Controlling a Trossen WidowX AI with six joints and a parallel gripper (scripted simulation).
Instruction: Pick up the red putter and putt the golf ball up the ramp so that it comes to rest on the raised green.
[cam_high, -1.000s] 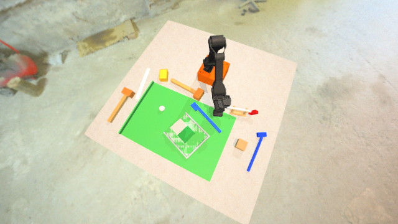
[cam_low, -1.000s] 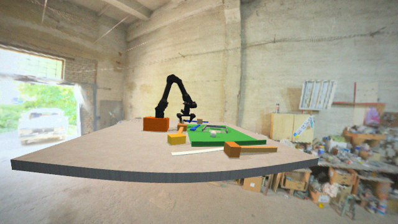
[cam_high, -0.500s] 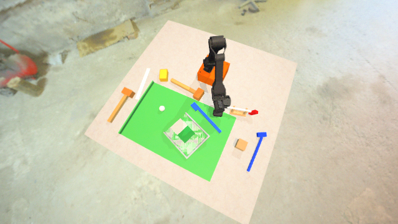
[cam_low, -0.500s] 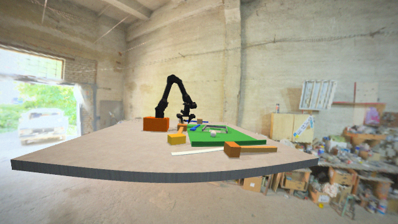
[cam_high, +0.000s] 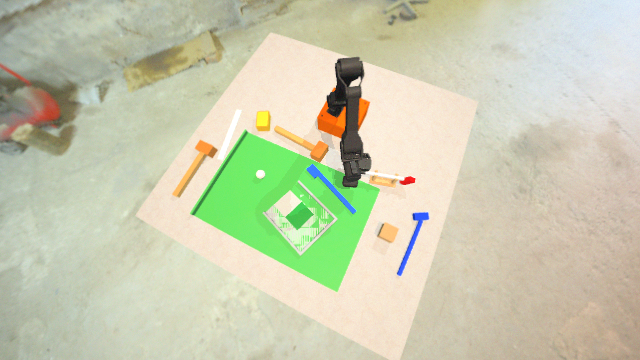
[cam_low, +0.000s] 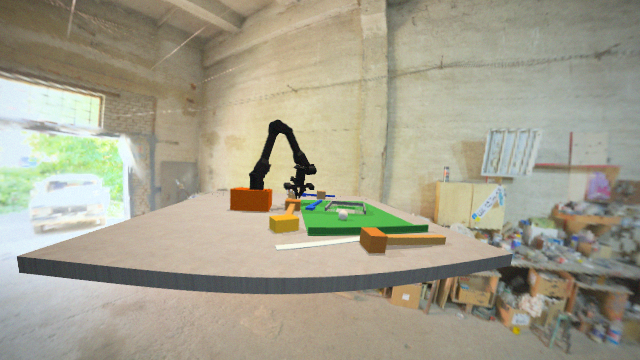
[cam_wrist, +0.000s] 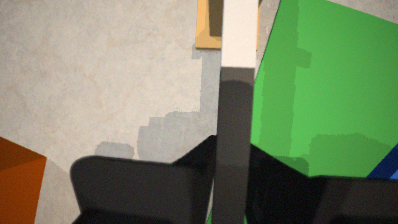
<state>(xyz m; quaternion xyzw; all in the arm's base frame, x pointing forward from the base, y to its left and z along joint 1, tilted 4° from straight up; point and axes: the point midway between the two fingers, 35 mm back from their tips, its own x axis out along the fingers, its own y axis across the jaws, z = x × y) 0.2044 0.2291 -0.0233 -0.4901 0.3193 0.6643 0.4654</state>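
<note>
Now: gripper tip 100 mm to the right of the red putter, 50 mm past it and 30 mm below it. Round my gripper tip: blue putter: 350 mm to the left, 130 mm ahead, 10 mm below; green mat: 280 mm ahead, 200 mm to the right, 30 mm below; wooden rack: 120 mm to the left, 50 mm behind.
</note>
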